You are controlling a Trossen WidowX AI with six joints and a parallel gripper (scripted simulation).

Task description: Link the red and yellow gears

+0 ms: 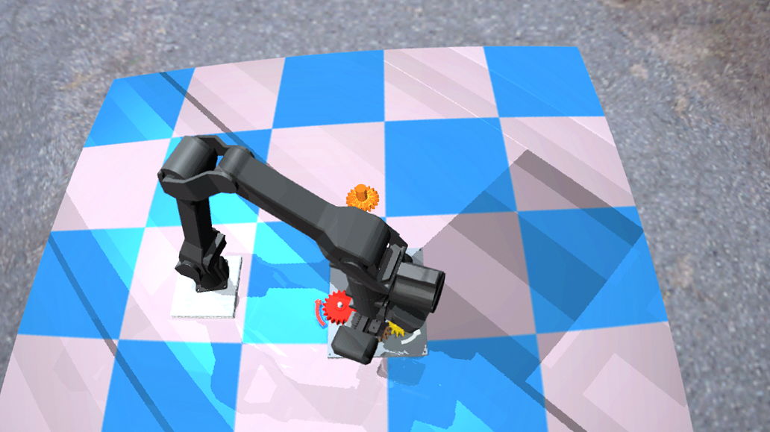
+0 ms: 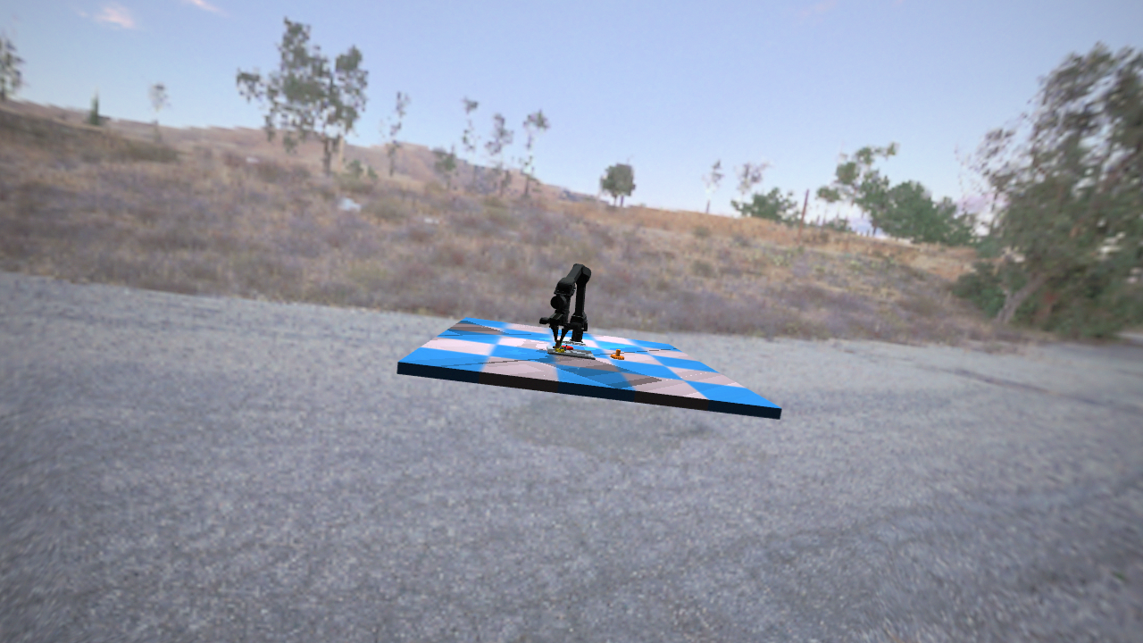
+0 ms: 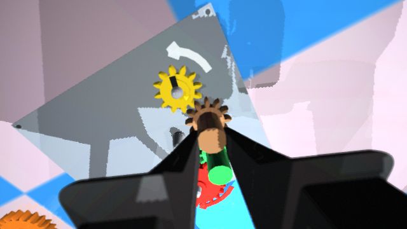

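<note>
Right now the brown gear is 10 mm below my gripper tip. The rest, counted from my gripper tip: white arrow: 50 mm ahead, 20 mm to the right, 30 mm below; red gear: 60 mm behind, 60 mm to the left, 30 mm below; green gear: 30 mm behind, 10 mm to the left, 20 mm below.
</note>
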